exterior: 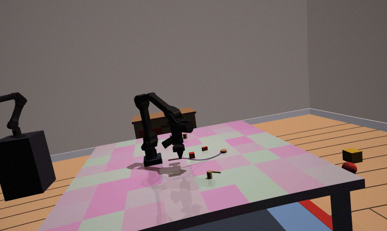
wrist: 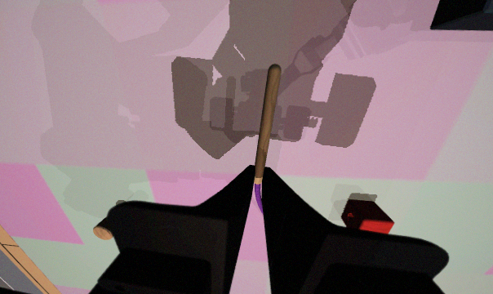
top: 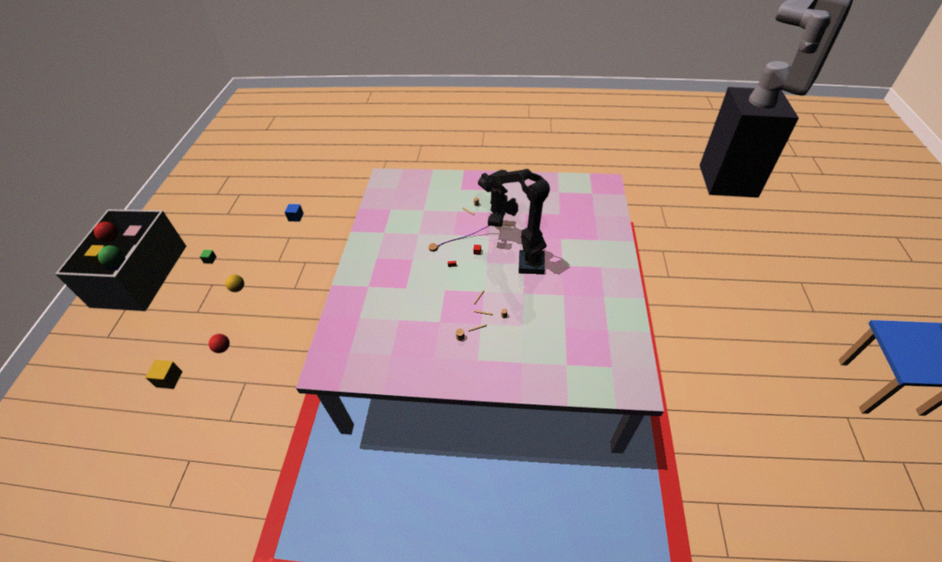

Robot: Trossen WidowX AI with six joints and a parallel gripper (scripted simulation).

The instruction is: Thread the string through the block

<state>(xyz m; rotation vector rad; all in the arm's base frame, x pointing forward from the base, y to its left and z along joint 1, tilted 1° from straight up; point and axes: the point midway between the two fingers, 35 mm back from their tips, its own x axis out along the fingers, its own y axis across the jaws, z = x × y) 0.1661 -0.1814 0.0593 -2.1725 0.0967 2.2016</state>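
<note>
Now: the wooden peg 12 cm ahead of my gripper tip, 19 cm to the right of it and 4 cm below it. Round my gripper tip: round wooden button: 28 cm ahead, 12 cm to the left, 5 cm below.
</note>
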